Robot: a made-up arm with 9 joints. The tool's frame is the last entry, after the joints.
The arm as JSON. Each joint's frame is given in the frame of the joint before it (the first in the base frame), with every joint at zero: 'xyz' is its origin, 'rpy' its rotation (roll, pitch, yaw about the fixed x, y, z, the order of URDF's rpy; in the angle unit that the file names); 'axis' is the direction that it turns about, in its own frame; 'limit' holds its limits. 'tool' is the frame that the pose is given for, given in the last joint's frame.
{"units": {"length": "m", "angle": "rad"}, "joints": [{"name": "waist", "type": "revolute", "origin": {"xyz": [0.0, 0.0, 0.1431], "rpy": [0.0, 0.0, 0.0]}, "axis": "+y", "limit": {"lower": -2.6, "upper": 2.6}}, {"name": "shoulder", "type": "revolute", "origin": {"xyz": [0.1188, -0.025, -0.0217], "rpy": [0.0, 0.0, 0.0]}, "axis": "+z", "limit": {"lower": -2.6, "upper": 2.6}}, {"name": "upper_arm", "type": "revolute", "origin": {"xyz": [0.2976, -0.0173, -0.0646], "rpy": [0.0, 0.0, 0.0]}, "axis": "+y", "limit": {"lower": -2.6, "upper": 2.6}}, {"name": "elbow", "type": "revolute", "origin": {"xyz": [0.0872, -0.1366, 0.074], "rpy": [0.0, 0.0, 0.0]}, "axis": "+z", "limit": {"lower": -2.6, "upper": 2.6}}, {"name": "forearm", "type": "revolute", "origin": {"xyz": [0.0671, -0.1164, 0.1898], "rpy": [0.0, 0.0, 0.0]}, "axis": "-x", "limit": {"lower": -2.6, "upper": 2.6}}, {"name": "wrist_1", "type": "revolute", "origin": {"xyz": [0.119, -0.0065, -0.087], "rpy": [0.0, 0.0, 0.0]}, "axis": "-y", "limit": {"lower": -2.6, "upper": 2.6}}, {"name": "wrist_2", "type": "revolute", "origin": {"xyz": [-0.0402, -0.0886, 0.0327], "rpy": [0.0, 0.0, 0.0]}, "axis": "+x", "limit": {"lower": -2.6, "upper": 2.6}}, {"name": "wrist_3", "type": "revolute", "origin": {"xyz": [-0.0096, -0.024, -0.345], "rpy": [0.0, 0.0, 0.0]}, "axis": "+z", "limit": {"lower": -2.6, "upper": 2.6}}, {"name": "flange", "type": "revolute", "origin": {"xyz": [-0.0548, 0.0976, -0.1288], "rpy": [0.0, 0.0, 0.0]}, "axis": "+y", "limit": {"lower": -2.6, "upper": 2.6}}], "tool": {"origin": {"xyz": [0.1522, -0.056, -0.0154], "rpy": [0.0, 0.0, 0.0]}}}
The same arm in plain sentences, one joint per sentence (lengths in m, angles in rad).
The arm has nine revolute joints in a row. What follows holds with every joint at zero, and every direction is one of the base frame's. The first joint is mounted 0.1431 m along +z from the base frame's origin and rotates about +y, from -2.6000 to 2.6000 rad. The second joint is mounted 0.1188 m along +x and 0.0250 m along -y and 0.0217 m along -z from the first joint and rotates about +z, from -2.6000 to 2.6000 rad. The third joint is mounted 0.2976 m along +x and 0.0173 m along -y and 0.0646 m along -z from the second joint and rotates about +y, from -2.6000 to 2.6000 rad. The fourth joint is mounted 0.0872 m along +x and 0.1366 m along -y and 0.0740 m along +z from the third joint and rotates about +z, from -2.6000 to 2.6000 rad. The fifth joint is mounted 0.0671 m along +x and 0.1164 m along -y and 0.1898 m along +z from the fourth joint and rotates about -x, from -2.6000 to 2.6000 rad. The sixth joint is mounted 0.1190 m along +x and 0.0065 m along -y and 0.0870 m along -z from the fifth joint and rotates about -y, from -2.6000 to 2.6000 rad. The seventh joint is mounted 0.0402 m along -x and 0.0886 m along -y and 0.0327 m along +z from the sixth joint and rotates about +x, from -2.6000 to 2.6000 rad. The eighth joint is mounted 0.0096 m along -x and 0.0240 m along -y and 0.3450 m along -z from the seventh joint and rotates about +z, from -2.6000 to 2.6000 rad. The ninth joint is mounted 0.0548 m along -x and 0.0976 m along +y and 0.1288 m along -z from the eighth joint and rotates about +y, from -2.6000 to 2.6000 rad. The tool frame, which is the frame that the pose is given for, is mounted 0.1522 m along +x and 0.0560 m along -y and 0.0154 m along -z from the ninth joint; its axes are parallel to the base frame's.
